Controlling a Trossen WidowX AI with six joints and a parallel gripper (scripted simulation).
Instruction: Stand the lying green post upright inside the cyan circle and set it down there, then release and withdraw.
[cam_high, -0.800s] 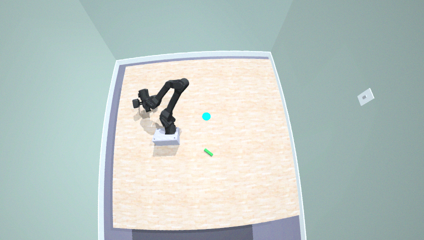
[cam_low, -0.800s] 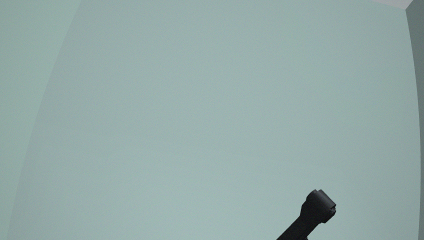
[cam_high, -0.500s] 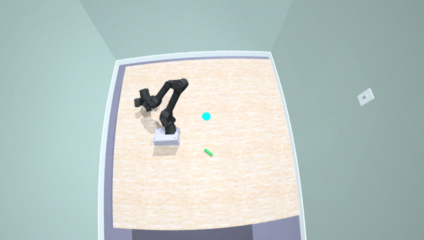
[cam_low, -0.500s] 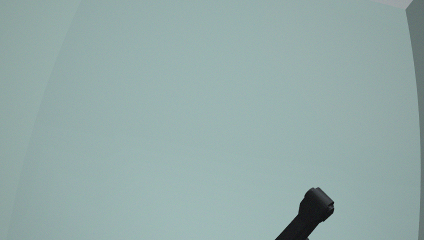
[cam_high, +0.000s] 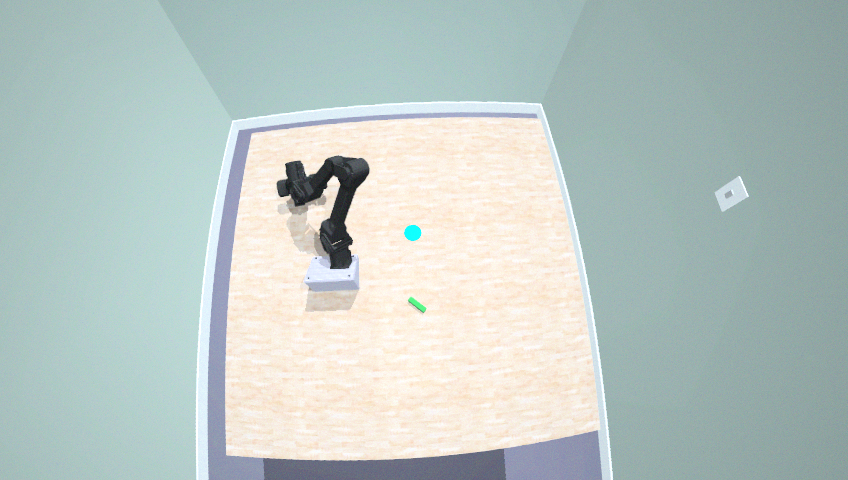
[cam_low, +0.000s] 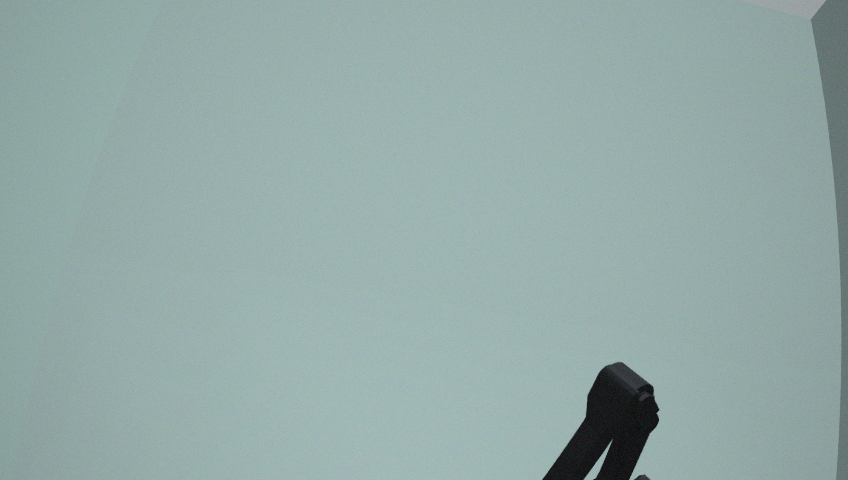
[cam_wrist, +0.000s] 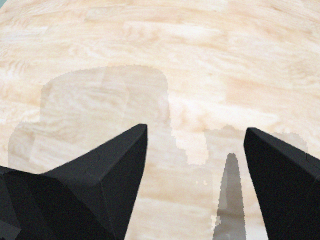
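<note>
The green post lies 490 mm to the right of my gripper tip, 420 mm ahead of it and 10 mm below it. From my gripper tip the other things lie so: cyan circle 420 mm ahead, 230 mm to the right, 20 mm below.
</note>
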